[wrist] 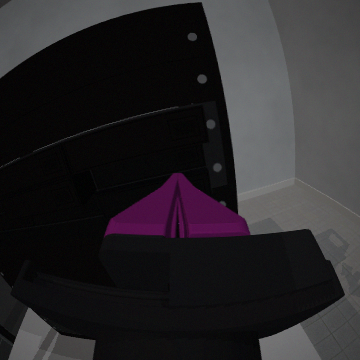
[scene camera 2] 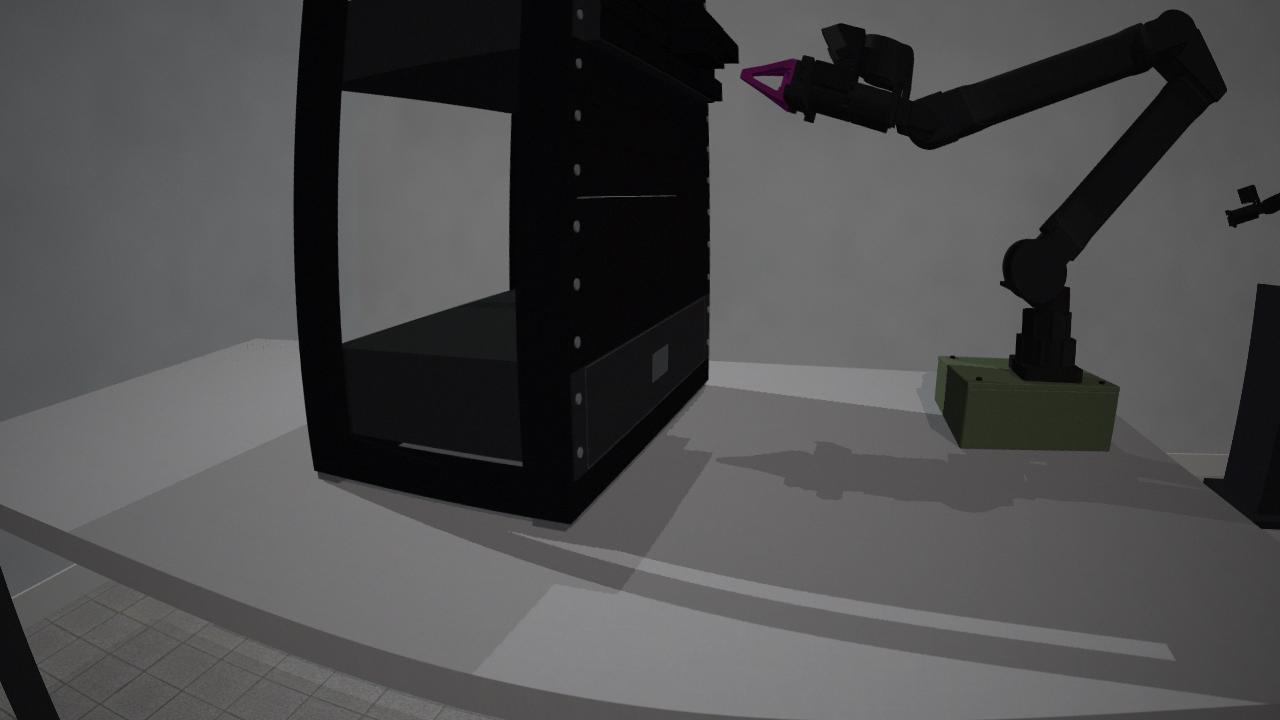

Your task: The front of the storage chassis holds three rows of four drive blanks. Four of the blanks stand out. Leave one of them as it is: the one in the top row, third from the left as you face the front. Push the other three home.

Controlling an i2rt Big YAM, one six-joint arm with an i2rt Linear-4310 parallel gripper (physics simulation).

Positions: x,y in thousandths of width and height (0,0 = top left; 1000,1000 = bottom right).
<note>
In view: the gripper (scene camera 2: 579,102) and a black rack (scene camera 2: 471,469).
The black rack also shows in the wrist view (wrist: 182,538). The gripper also shows in the wrist view (wrist: 493,501).
</note>
